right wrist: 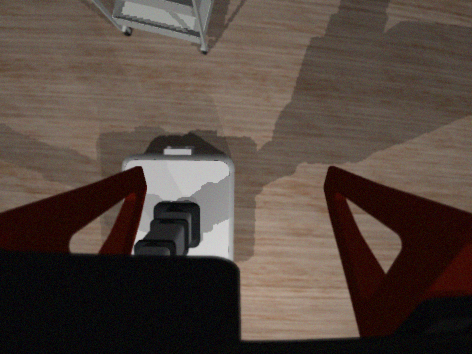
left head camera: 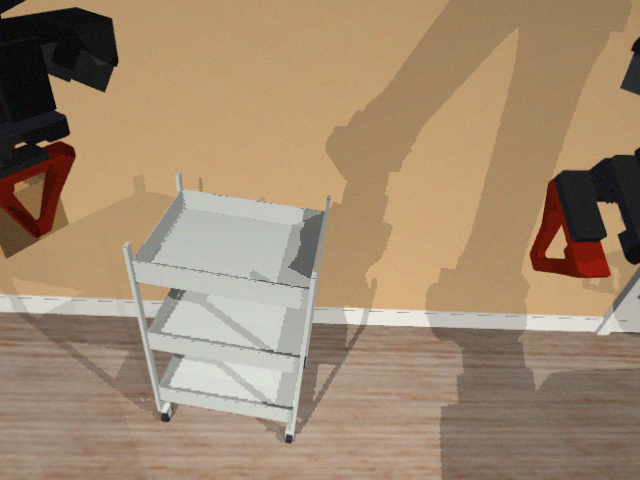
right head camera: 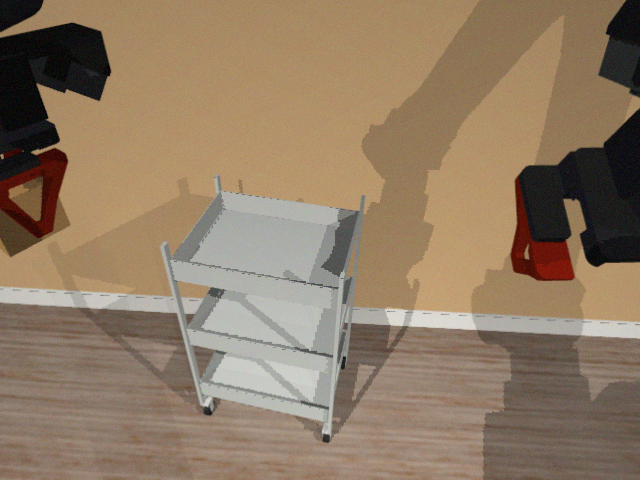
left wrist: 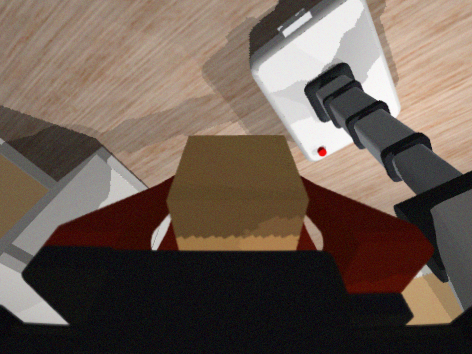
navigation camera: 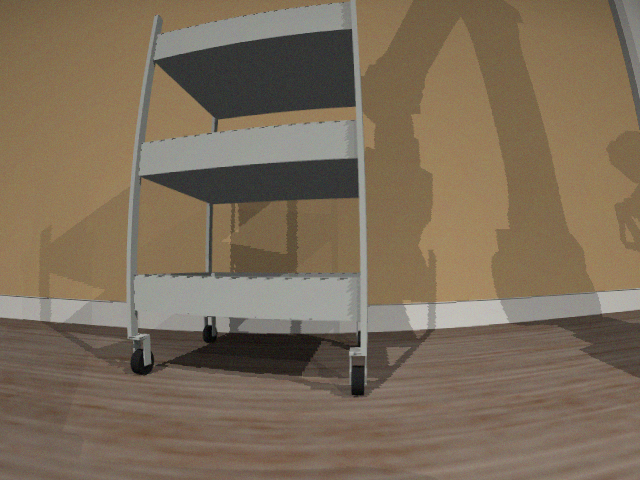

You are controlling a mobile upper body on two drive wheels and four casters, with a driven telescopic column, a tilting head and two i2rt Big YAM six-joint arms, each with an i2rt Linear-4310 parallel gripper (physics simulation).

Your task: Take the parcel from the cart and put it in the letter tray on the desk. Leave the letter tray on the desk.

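Frame: origin at the left arm's base, x ahead, y left, z up, level; metres.
Seen in the pictures: left gripper, between the fingertips: (left head camera: pixel 22 222) (right head camera: pixel 29 223) (left wrist: pixel 236 177); right gripper, between the fingertips: (right wrist: pixel 235 176) (left head camera: pixel 589 260) (right head camera: pixel 579 262).
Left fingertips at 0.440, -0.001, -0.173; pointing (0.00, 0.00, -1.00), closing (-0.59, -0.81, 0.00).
Note:
A point is followed by its place in that frame, as x, y, z.
The parcel, a brown box (left head camera: pixel 15 240) @[0.408, -0.009, -0.167] (right head camera: pixel 18 238) @[0.409, -0.009, -0.166] (left wrist: pixel 235 170) @[0.459, -0.014, -0.146], is between the fingers of my left gripper (left wrist: pixel 236 177) @[0.440, -0.001, -0.173], which is shut on it. They are held up at the left edge of both head views, to the left of the cart. The pale grey three-tier cart (left head camera: pixel 217 275) @[0.907, -0.114, -0.679] (right head camera: pixel 258 277) @[0.901, -0.137, -0.682] (right wrist: pixel 155 27) @[0.909, -0.113, -1.213] (navigation camera: pixel 242 299) @[0.902, -0.137, -1.246] stands on the floor near the wall; no parcel shows on its top tray. My right gripper (right wrist: pixel 235 176) @[0.351, -0.455, -0.131] is open and empty, at the right of both head views, well apart from the cart. I cannot make out the desk or the letter tray.
A tan wall with a white skirting board (left head camera: pixel 382 316) @[1.365, -0.751, -1.350] (right head camera: pixel 413 317) @[1.368, -0.700, -1.350] (navigation camera: pixel 454 315) @[1.365, -0.760, -1.366] runs behind the cart. My white base (left wrist: pixel 280 90) @[0.152, -0.035, -1.148] (right wrist: pixel 212 172) @[0.246, -0.386, -1.148] shows below. A light grey structure (left wrist: pixel 70 215) @[0.351, 1.057, -0.822] stands at the left in the left wrist view. A pale upright (navigation camera: pixel 629 41) @[1.289, -1.789, -0.167] is at the far right.

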